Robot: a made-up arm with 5 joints.
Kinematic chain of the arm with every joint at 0, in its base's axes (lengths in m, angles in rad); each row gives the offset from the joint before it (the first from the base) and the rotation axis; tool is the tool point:
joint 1: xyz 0 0 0.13 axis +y
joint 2: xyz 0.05 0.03 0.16 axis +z
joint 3: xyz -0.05 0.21 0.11 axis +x
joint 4: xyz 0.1 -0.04 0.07 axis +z
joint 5: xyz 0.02 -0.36 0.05 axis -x
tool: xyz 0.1 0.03 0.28
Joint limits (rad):
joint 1: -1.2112..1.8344
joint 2: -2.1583..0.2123
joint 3: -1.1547..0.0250
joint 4: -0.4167..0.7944
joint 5: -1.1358..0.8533
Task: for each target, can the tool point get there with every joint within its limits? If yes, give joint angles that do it. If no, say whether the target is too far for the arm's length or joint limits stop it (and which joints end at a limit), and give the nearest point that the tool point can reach.
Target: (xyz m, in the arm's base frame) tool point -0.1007 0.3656 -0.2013
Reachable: no: joint limits stop it (at a limit: joint 1, joint 3, joint 4, joint 5) | nearest point 0.3105 0.4072 -0.3503 | short by 0.439 m
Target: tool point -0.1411 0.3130 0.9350
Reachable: yes | joints -0.7623 -0.2451 -0.8457 0.6546 0.1363
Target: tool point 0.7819 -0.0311 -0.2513
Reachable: yes | joints 1.5771 -0.7266 -0.6036 0.3585 -0.0646
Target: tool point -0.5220 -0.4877 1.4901
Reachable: no: too far | nearest point -0.3428 -0.2914 1.0233 | short by 0.537 m
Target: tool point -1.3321 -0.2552 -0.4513
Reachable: no: too far | nearest point -0.7433 -0.1777 -0.0044 | short by 0.743 m
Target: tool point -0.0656 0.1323 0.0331
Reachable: no: joint limits stop it (at a limit: joint 1, joint 3, joint 4, joint 5) | nearest point -0.6005 0.2646 0.0080 | short by 0.552 m
